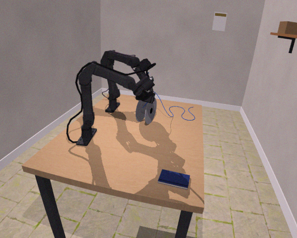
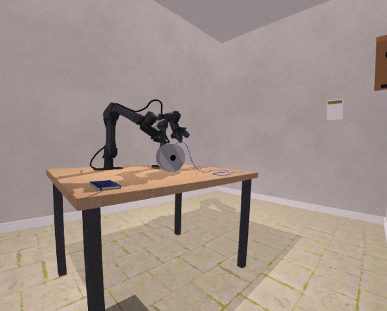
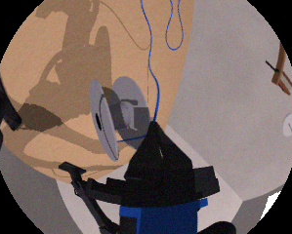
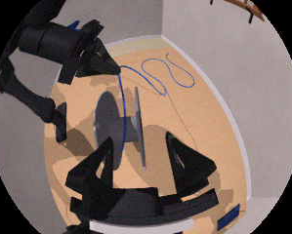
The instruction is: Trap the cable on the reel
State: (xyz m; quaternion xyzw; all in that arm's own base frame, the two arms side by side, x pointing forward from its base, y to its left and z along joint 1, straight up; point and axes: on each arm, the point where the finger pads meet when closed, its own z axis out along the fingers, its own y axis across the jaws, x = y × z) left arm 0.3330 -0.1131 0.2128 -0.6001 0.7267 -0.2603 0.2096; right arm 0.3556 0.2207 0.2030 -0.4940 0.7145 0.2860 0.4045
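Right now the grey reel is 12 cm below my left hand, 7 cm to the right of it and 2 cm behind it. The rest, counted from my left hand: blue book 64 cm to the right, 22 cm ahead, 21 cm below.
Now: right hand 11 cm above the grey reel, 6 cm to the right of it and 2 cm past it. Round my right hand: blue book: 51 cm to the right, 23 cm ahead, 20 cm below.
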